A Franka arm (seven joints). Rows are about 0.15 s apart.
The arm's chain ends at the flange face. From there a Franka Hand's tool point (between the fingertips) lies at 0.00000 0.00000 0.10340 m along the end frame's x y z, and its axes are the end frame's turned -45 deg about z.
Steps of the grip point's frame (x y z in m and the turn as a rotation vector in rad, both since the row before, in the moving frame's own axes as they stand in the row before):
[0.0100 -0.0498 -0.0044 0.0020 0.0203 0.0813]
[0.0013 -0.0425 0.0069 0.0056 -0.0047 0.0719]
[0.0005 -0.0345 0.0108 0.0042 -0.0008 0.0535]
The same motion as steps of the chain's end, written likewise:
[-0.0295 -0.0407 -0.0044 0.0158 0.0129 0.0813]
[-0.0284 -0.0309 0.0069 0.0006 -0.0073 0.0719]
[-0.0237 -0.0245 0.0108 0.0024 -0.0035 0.0535]

